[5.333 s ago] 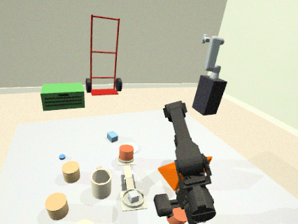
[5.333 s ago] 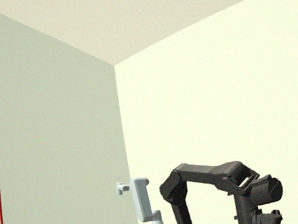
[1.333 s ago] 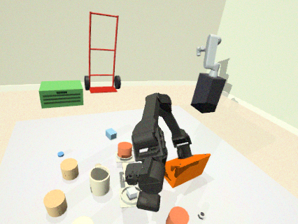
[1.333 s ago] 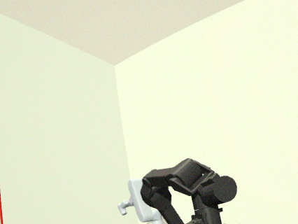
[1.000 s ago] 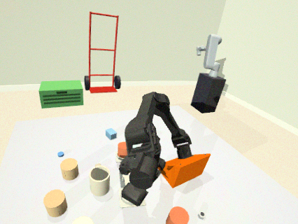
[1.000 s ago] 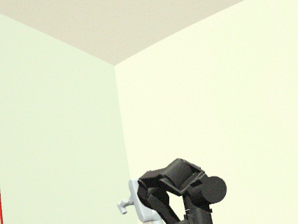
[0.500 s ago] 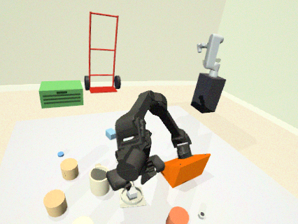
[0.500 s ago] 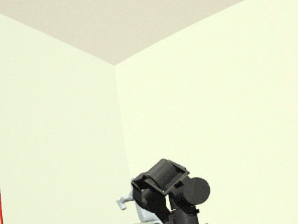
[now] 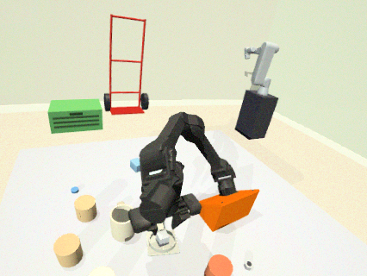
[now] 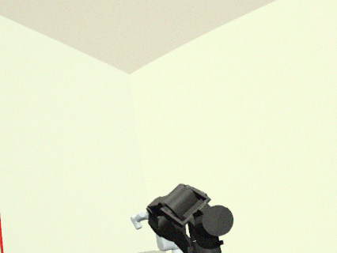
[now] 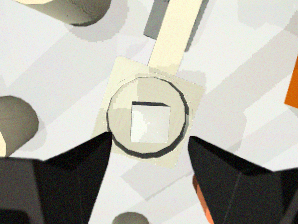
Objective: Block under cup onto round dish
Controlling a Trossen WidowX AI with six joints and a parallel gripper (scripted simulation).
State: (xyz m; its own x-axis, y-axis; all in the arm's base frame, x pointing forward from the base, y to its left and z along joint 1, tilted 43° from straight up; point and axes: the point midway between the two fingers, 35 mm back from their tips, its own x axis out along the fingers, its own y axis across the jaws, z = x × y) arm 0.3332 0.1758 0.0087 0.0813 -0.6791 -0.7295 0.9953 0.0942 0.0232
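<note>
Right now my gripper tip is 3 cm above the white block. The rest, counted from my gripper tip: beige mug: 12 cm to the right, 9 cm ahead, 8 cm below; orange cup: 14 cm to the left, 13 cm behind, 8 cm below; hex nut: 25 cm behind, 14 cm to the left, 11 cm below.
</note>
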